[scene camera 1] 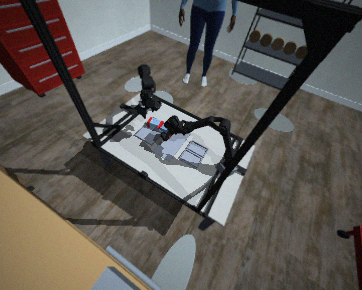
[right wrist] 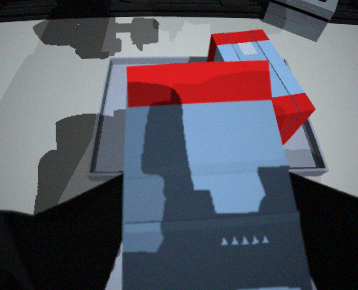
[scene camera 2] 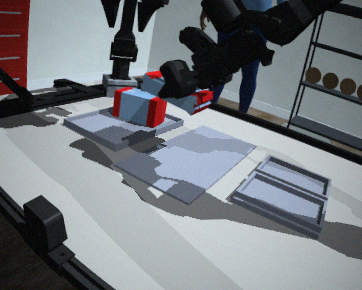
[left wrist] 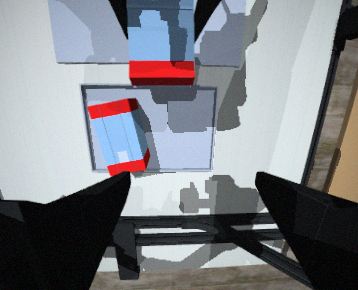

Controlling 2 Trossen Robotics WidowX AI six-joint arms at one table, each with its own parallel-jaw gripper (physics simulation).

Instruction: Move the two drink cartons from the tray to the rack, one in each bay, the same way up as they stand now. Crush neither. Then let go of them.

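Seen in the pictures: left gripper, fingertip midpoint: [scene camera 1: 148, 115] [scene camera 2: 126, 29] [left wrist: 193, 177]; right gripper, fingertip midpoint: [scene camera 1: 163, 130] [right wrist: 202, 178] [scene camera 2: 170, 93] [left wrist: 161, 41]; left arm's base at its link origin: [scene camera 2: 119, 77].
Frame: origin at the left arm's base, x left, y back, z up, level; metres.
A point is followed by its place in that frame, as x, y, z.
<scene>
A blue drink carton with red ends [scene camera 1: 156, 123] {-0.010, -0.292, 0.024} [scene camera 2: 134, 106] {-0.030, -0.288, -0.009} [left wrist: 120, 135] {-0.007, -0.273, 0.018} [right wrist: 275, 70] {0.009, -0.258, 0.018} lies askew on the tray [scene camera 1: 144, 134] {-0.123, -0.309, -0.050} [scene camera 2: 90, 135] {-0.148, -0.370, -0.047} [left wrist: 187, 150] {-0.132, -0.295, -0.050} [right wrist: 112, 100] {-0.154, -0.339, -0.050}, one end at the rim. My right gripper [left wrist: 161, 41] {0.001, -0.415, 0.063} [right wrist: 202, 178] {0.001, -0.415, 0.063} is shut on the other blue and red carton [scene camera 2: 186, 103] {0.004, -0.482, 0.063} [left wrist: 161, 47] {-0.008, -0.405, 0.089} [right wrist: 230, 135] {0.004, -0.401, 0.089}, its fingers on the two long sides, and holds it up clear of the table, behind the first carton in scene camera 2. My left gripper [scene camera 2: 126, 26] {-0.084, -0.331, 0.176} [left wrist: 193, 177] {-0.084, -0.331, 0.176} is open and empty, above the tray's far side. The two-bay rack [scene camera 1: 194, 152] {0.175, -0.633, -0.039} [scene camera 2: 280, 215] {0.088, -0.700, -0.044} holds no carton.
A flat grey-blue plate [scene camera 1: 172, 145] [scene camera 2: 200, 155] [left wrist: 75, 35] lies between the tray and the rack. Black frame bars run along the table's edges, with posts rising at its corners. A person [scene camera 1: 204, 35] stands behind the table, near a shelf unit.
</scene>
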